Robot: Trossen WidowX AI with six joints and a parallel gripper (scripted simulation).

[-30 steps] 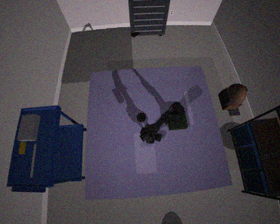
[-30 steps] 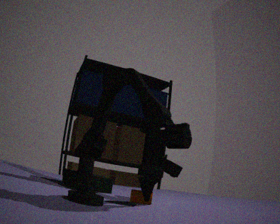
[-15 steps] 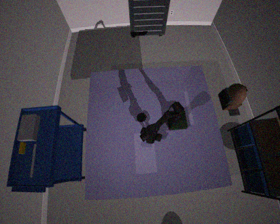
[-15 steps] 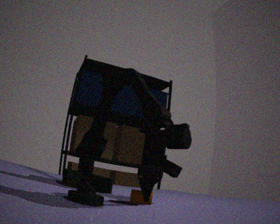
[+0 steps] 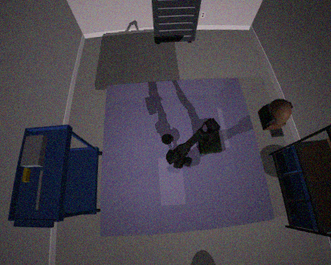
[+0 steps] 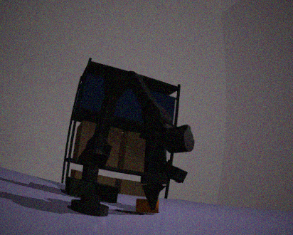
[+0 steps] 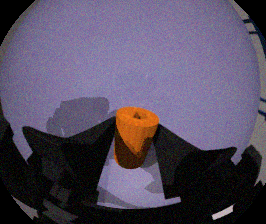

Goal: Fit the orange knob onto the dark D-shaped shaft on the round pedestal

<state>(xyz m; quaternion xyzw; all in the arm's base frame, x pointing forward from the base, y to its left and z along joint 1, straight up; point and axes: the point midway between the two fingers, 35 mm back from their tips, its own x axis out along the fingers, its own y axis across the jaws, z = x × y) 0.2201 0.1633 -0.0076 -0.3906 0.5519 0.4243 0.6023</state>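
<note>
Now: gripper tip 1 cm past the orange knob, 2 cm to the left of it and 1 cm below it. The rest, counted from my gripper tip: dark pedestal 10 cm ahead, 18 cm to the right, 2 cm above.
</note>
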